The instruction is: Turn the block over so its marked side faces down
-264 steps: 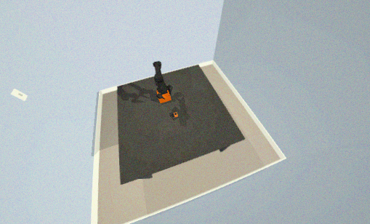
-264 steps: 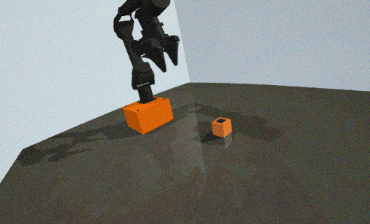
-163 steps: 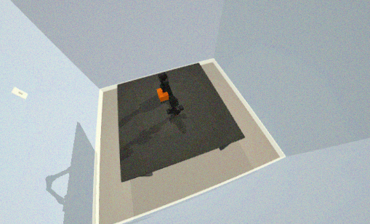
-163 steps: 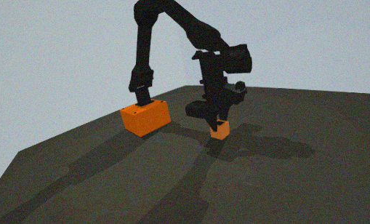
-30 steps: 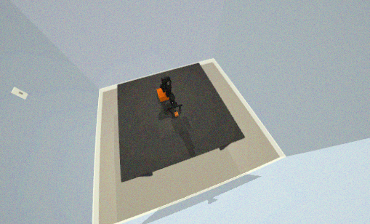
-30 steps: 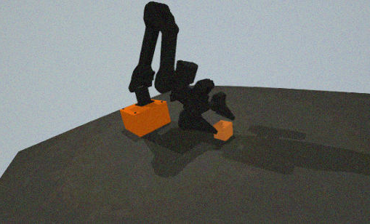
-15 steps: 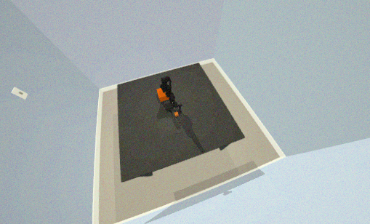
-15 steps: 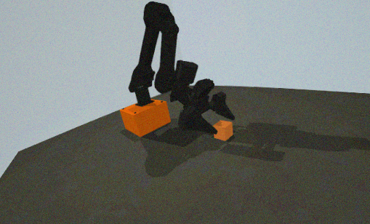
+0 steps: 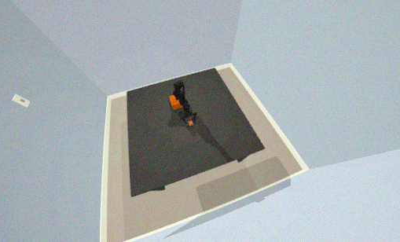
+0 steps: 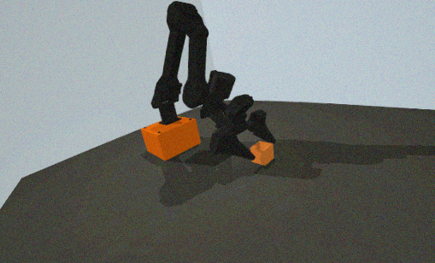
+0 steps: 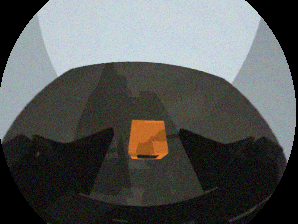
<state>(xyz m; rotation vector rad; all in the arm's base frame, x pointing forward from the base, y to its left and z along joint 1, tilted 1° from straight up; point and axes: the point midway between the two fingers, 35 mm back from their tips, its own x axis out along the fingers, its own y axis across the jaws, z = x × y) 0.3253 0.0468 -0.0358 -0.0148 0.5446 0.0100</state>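
The orange block lies 2 cm behind my gripper tip and 1 cm below it.
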